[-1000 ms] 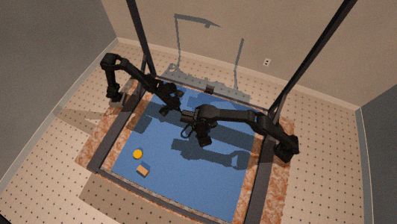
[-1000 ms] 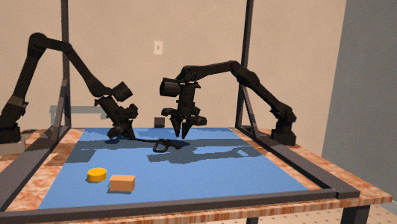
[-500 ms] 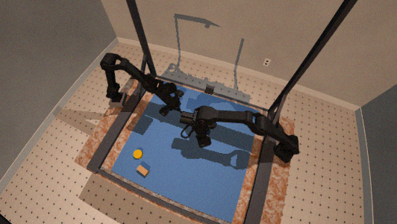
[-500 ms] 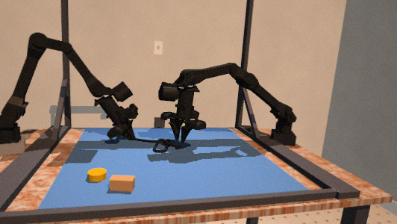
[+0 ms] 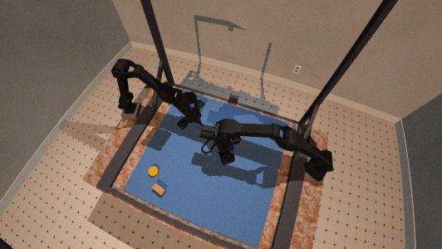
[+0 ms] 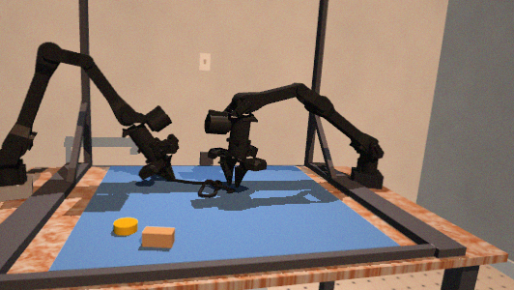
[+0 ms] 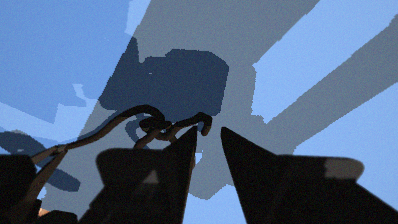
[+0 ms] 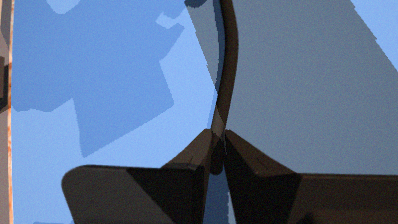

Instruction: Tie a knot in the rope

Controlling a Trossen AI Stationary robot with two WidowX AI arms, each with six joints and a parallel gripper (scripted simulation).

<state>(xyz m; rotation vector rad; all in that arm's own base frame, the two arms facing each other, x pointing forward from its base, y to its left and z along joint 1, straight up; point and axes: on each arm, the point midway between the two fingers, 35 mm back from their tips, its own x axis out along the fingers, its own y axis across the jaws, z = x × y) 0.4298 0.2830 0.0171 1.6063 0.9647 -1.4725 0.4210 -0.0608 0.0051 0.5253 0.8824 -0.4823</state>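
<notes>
My left hand is 60 mm above the blue mat, 40 mm to the left of it and 30 mm short of it. Also, from my left hand: yellow disc (290 mm to the right, 220 mm ahead, 50 mm below); orange block (290 mm ahead, 220 mm to the right, 40 mm below).
</notes>
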